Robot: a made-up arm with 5 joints.
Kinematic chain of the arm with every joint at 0, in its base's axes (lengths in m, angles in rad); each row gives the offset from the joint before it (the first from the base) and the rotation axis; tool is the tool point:
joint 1: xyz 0 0 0.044 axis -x
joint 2: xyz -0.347 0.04 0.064 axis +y
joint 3: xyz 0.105 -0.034 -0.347 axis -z
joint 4: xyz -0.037 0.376 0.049 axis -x
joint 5: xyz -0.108 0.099 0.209 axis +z
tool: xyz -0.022 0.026 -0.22
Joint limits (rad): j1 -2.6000..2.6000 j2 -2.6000..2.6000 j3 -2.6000..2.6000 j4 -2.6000..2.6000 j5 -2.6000..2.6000
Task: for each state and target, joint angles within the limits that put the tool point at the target. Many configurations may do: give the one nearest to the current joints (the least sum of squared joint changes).
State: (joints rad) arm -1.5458 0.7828 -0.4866 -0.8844 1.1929
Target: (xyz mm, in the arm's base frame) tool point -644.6 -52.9 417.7
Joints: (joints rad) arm -1.6093 0.8064 -0.2837 -0.9481 1.1801
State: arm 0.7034 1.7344 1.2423 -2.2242 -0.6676
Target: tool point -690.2 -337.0 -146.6
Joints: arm 1.2027 1.9211 1.7989 -1.3958 -0.6401
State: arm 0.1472 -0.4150 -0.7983 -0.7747 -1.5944
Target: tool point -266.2 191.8 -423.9
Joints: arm 0.6952 -0.7660 -0.2879 -0.3005 -1.5536
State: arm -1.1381 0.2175 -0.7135 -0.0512 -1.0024
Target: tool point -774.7 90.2 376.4
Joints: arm -1.3355 0.6460 -0.6078 0.0588 -0.9483
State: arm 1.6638 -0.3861 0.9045 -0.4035 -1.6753
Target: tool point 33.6 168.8 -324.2
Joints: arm 1.2516 -0.4971 0.7661 -1.1036 -1.7131
